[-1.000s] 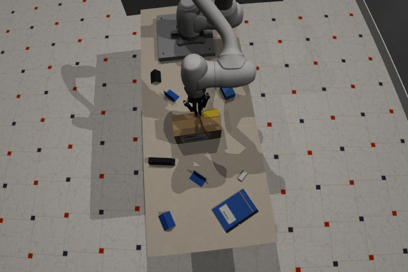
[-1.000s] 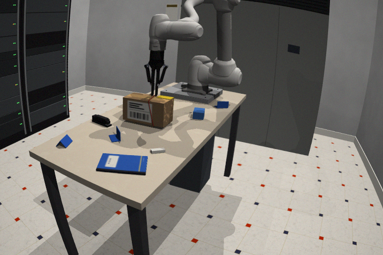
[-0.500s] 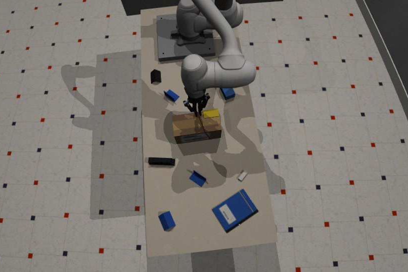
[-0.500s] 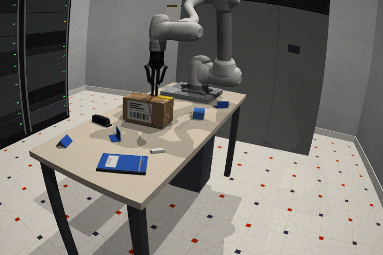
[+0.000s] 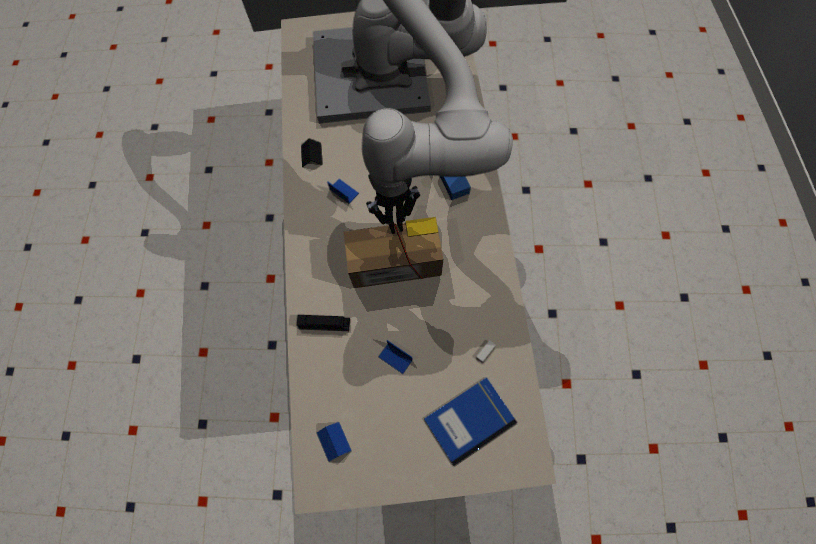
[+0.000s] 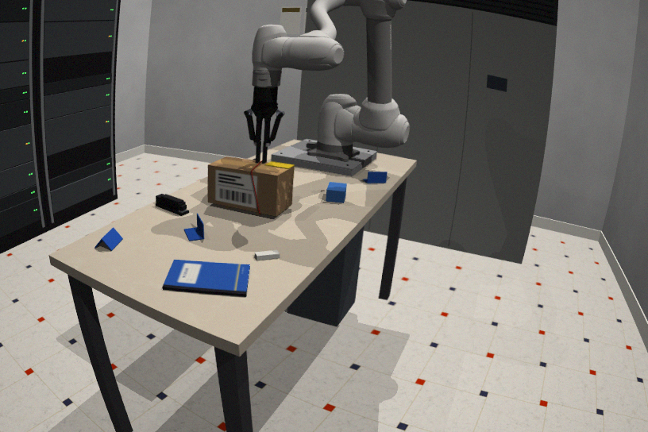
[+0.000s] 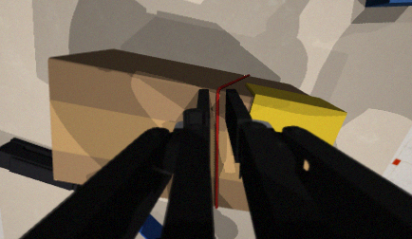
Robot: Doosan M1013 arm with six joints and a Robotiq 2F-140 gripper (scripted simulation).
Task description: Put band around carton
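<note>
Right now my hand is 70 mm to the right of the yellow corner guard, 40 mm above it and 10 mm past it. The rest, counted from my hand: black bar (220 mm to the right, 200 mm ahead, 150 mm below); then blue block (190 mm to the left, 190 mm behind, 150 mm below); then brown carton (100 mm below, 50 mm ahead, 10 mm to the right).
</note>
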